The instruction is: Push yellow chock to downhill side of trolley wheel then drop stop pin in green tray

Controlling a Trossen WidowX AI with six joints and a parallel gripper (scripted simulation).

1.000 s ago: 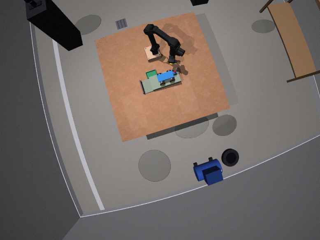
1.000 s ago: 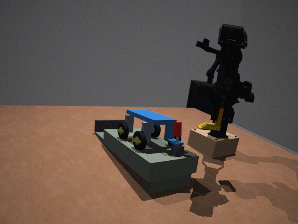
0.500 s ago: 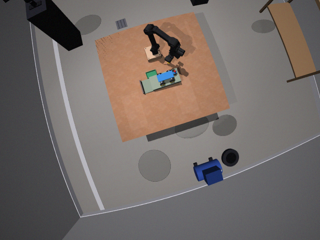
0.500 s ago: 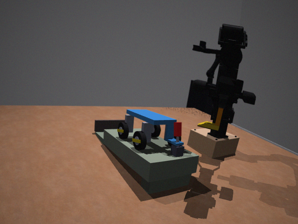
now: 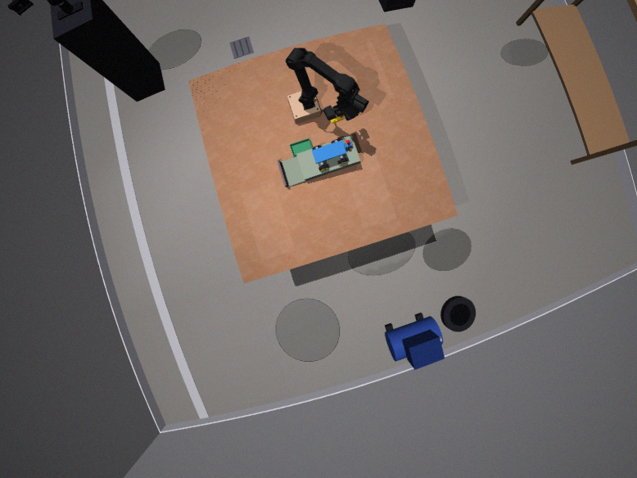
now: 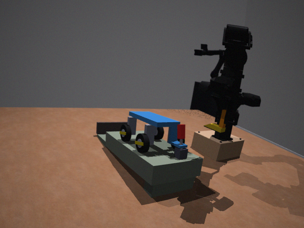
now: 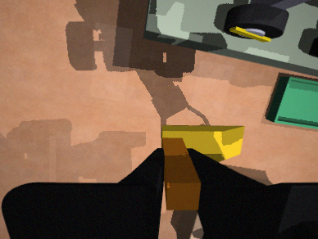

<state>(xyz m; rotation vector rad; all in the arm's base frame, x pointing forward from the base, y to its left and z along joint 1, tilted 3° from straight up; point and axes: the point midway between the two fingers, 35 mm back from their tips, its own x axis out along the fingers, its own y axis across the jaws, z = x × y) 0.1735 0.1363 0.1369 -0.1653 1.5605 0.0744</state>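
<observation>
The yellow chock is 2 cm to the right of my gripper tip and 1 cm below it. The rest, counted from my gripper tip: blue trolley (16 cm ahead, 11 cm to the right, 6 cm below); then grey-green ramp (16 cm ahead, 12 cm to the right, 13 cm below); then red-headed stop pin (14 cm ahead, 4 cm below).
</observation>
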